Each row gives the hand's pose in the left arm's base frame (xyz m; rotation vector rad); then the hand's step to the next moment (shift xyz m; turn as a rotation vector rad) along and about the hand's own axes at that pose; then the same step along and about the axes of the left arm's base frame.
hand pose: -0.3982 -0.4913 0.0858 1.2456 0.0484 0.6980
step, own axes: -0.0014 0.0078 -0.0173 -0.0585 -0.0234 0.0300
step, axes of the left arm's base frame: -0.0116 0.0151 0.0004 -0.0238 -0.0586 -0.0296
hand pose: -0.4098 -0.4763 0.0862 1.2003 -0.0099 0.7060
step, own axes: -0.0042 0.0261 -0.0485 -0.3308 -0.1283 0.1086
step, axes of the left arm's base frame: -0.0336 0.0438 0.0017 -0.1579 -0.2786 -0.1875
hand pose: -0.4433 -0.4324 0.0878 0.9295 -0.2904 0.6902
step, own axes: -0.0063 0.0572 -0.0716 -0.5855 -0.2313 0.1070
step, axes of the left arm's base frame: -0.0465 0.0788 -0.0084 -0.2817 -0.4255 -0.3839
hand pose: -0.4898 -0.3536 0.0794 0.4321 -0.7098 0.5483
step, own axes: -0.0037 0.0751 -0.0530 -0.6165 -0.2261 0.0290
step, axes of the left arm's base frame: -0.0217 0.0859 -0.0249 -0.2661 -0.3891 -0.4581
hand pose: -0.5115 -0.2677 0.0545 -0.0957 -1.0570 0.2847
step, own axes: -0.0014 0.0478 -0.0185 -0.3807 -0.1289 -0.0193
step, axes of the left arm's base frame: 0.0066 0.0465 -0.0205 -0.1340 -0.2278 -0.3034
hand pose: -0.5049 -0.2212 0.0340 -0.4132 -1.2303 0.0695
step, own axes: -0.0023 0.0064 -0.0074 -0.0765 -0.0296 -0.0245
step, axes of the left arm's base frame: 0.0071 0.0033 -0.0063 -0.0085 -0.0547 -0.0653
